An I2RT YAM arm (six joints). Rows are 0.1 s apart.
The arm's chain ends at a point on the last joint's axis. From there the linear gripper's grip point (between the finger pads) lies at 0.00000 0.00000 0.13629 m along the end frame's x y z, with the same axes.
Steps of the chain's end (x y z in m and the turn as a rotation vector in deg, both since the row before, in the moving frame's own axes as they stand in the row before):
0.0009, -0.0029, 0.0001, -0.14, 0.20, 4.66
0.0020, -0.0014, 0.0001, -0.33, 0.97, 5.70
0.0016, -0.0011, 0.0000, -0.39, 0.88, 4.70
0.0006, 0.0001, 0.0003, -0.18, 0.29, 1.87
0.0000, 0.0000, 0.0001, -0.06, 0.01, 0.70
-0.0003, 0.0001, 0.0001, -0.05, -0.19, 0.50
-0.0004, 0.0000, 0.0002, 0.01, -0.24, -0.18
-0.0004, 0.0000, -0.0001, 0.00, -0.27, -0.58
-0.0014, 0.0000, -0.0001, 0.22, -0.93, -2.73
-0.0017, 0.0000, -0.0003, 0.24, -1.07, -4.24
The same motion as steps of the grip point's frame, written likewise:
0.0014, -0.0025, 0.0001, -0.14, 0.20, 4.66
0.0043, -0.0005, 0.0001, -0.33, 0.97, 5.70
0.0037, -0.0001, 0.0000, -0.39, 0.88, 4.70
0.0013, 0.0005, 0.0003, -0.18, 0.29, 1.87
0.0000, 0.0001, 0.0001, -0.06, 0.01, 0.70
-0.0008, 0.0002, 0.0001, -0.05, -0.19, 0.50
-0.0010, 0.0000, 0.0002, 0.01, -0.24, -0.18
-0.0010, 0.0000, -0.0001, 0.00, -0.27, -0.58
-0.0036, -0.0005, -0.0001, 0.22, -0.93, -2.73
-0.0043, -0.0005, -0.0003, 0.24, -1.07, -4.24

